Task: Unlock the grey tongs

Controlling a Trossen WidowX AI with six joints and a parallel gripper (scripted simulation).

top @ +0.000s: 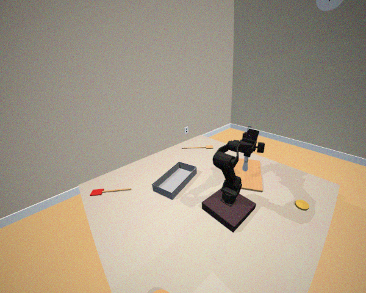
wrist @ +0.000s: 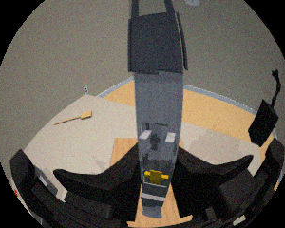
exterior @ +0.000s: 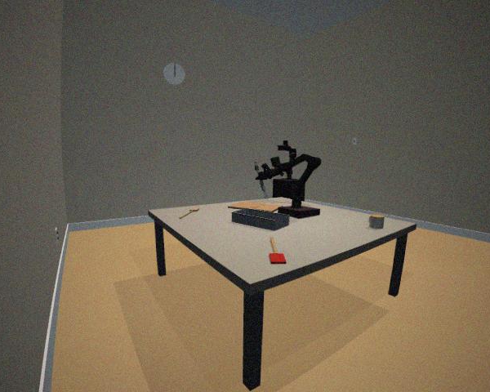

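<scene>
Now: the wooden board 210 mm below my gripper tip. Also, from my gripper tip: red spatula 560 mm ahead, 790 mm to the left, 220 mm below; roasting tin 290 mm ahead, 390 mm to the left, 190 mm below; yellow-topped round thing 400 mm behind, 80 mm to the left, 210 mm below.
</scene>
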